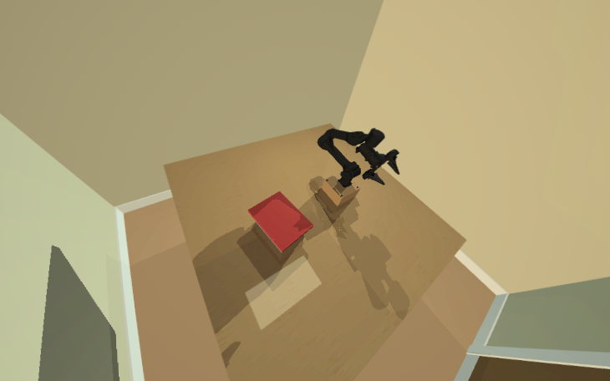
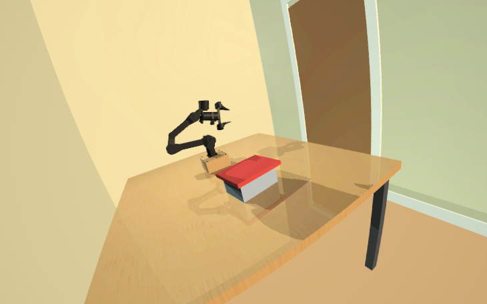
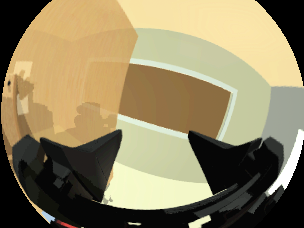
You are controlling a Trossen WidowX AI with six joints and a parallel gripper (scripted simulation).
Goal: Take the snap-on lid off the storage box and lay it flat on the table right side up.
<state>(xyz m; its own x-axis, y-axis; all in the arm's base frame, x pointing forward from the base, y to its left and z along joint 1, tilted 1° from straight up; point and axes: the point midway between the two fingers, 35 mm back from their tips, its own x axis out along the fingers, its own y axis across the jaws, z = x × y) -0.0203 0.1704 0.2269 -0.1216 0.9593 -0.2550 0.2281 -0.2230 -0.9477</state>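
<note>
The red lid lies 480 mm ahead of my gripper tip, 140 mm to the right of it and 200 mm below it. From my gripper tip the other things lie so: grey storage box (480 mm ahead, 140 mm to the right, 250 mm below).
</note>
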